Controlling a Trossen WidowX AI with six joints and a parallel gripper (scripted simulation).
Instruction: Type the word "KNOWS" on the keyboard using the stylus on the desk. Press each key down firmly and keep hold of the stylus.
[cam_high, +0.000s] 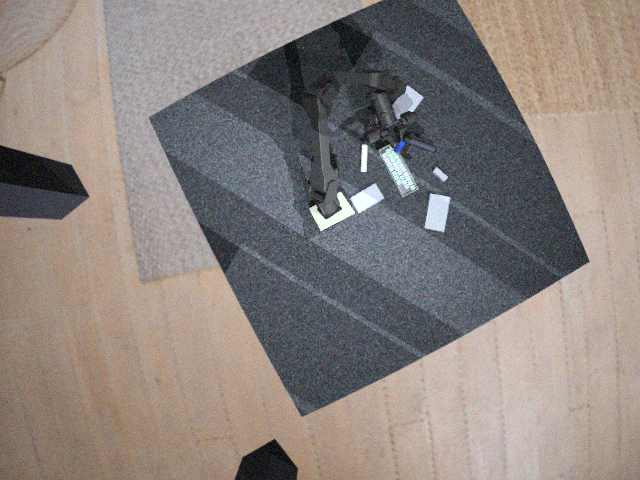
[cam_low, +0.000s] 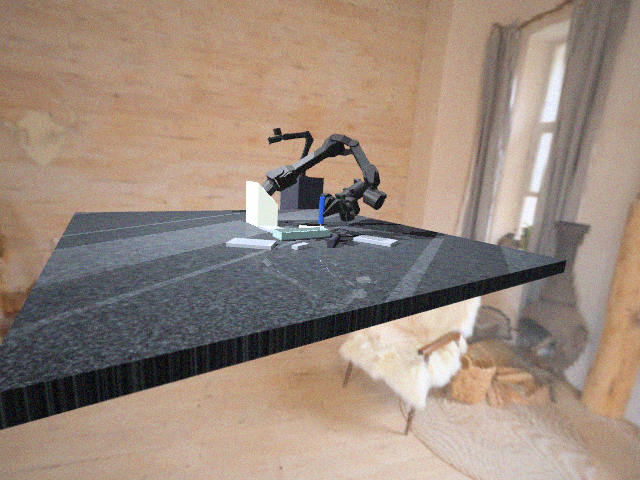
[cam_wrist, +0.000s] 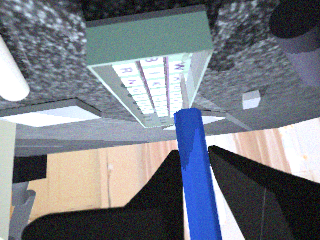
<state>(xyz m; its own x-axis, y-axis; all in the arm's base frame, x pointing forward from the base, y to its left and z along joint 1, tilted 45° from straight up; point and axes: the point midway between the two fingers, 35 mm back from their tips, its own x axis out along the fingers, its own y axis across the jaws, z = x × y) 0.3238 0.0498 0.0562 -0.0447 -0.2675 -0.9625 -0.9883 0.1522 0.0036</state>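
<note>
My gripper tip is 10 cm short of the dark cylinder, 2 cm to the left of it and 6 cm above it. The rest, counted from my gripper tip: thin white tip (5 cm below); then white stick (10 cm behind, 4 cm to the left, 7 cm below); then blue stylus (1 cm below).
</note>
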